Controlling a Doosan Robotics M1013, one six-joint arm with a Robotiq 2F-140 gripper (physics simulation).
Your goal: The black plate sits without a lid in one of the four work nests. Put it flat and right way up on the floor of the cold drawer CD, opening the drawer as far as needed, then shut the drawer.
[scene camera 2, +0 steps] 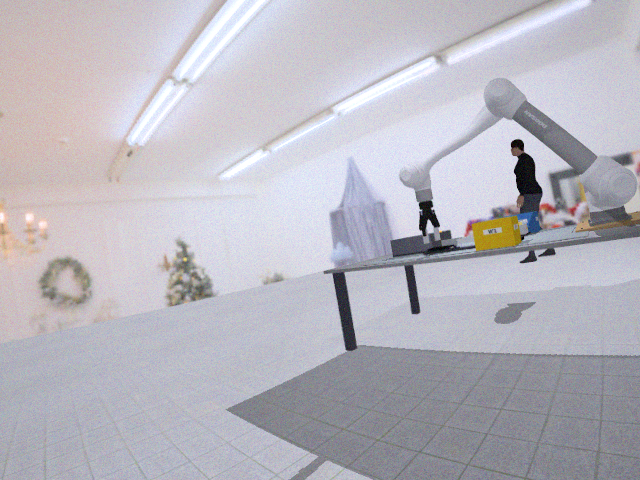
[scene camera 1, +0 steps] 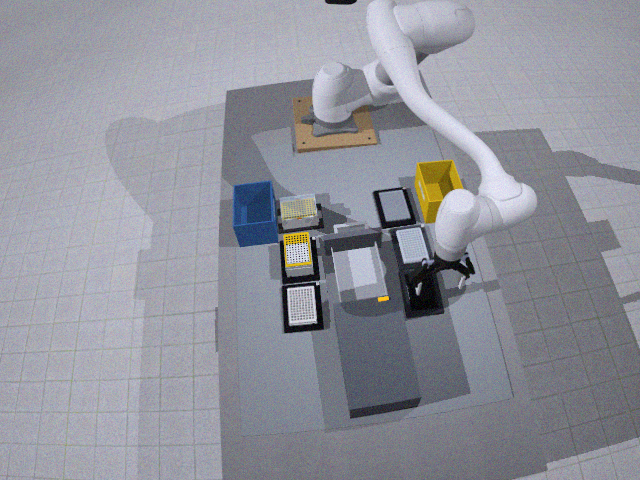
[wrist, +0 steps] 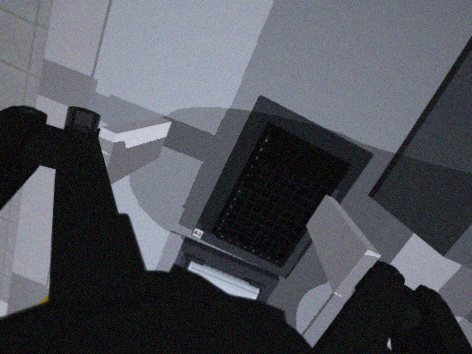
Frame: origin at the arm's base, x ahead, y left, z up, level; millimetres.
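Seen in the pictures: gripper, fingertip midpoint: (scene camera 2: 432, 241) (scene camera 1: 438, 287) (wrist: 241, 176); arm's base, origin of the base link: (scene camera 2: 608, 220) (scene camera 1: 332, 120).
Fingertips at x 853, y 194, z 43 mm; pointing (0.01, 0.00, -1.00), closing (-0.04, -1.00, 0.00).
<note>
Offsets run from my fingertips to a thing's top centre. "*": to the spot under its first point.
The black plate {24 mm back, 44 mm right, 36 mm down} (scene camera 1: 428, 295) (wrist: 280, 195) lies flat and lidless in a black nest {* 56 mm ahead, 49 mm right, 52 mm down} (scene camera 1: 425, 314) (wrist: 235, 155), the nearest to the cabinet on the yellow bin's side. My gripper (scene camera 1: 439, 285) (scene camera 2: 431, 238) (wrist: 241, 176) is open and empty, pointing down a little above that nest. In the wrist view one fingertip overlaps the plate's right edge and the other stands well left of the nest. The cold drawer {* 139 mm back, 212 mm right, 44 mm down} (scene camera 1: 362, 268) is pulled out of its dark grey cabinet (scene camera 1: 377, 356) (scene camera 2: 405, 246); its pale floor shows no plate. Its front panel (scene camera 1: 354, 239) carries a handle {* 268 mm back, 233 mm right, 8 mm up} (scene camera 1: 348, 227).
Beside the black plate's nest is a nest with a pale plate {* 191 mm back, 33 mm right, 38 mm down} (scene camera 1: 412, 245), then an empty nest {371 mm back, 53 mm right, 44 mm down} (scene camera 1: 378, 209) and a yellow bin {371 mm back, 109 mm left, 58 mm up} (scene camera 1: 438, 186) (scene camera 2: 496, 233). Across the drawer stand a white plate {41 mm back, 419 mm right, 36 mm down} (scene camera 1: 301, 305), a yellow-topped rack {215 mm back, 407 mm right, 15 mm up} (scene camera 1: 297, 250), a lidded rack {386 mm back, 384 mm right, 16 mm up} (scene camera 1: 298, 209) and a blue bin {393 mm back, 532 mm right, 58 mm up} (scene camera 1: 253, 211).
</note>
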